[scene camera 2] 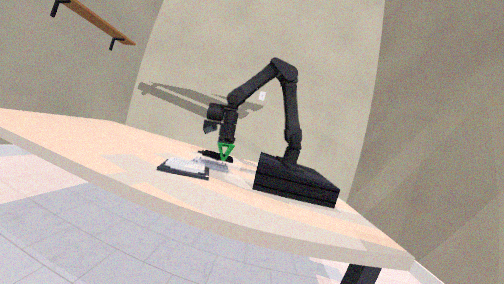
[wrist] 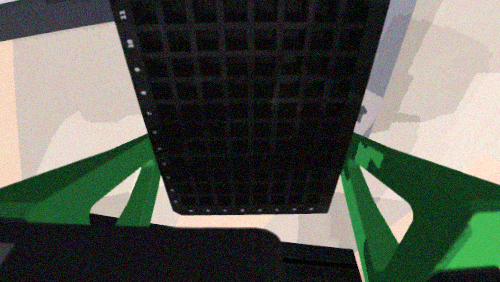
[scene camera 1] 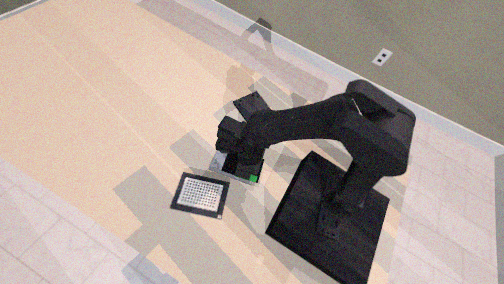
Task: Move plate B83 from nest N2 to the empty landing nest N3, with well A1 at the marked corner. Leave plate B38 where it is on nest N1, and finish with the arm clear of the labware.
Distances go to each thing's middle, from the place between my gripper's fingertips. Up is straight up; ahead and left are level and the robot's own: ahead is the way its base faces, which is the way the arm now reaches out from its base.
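Labels:
Grey nest point(wrist: 395, 27): 2 cm to the right of my hand, 5 cm ahead of it, 4 cm below it.

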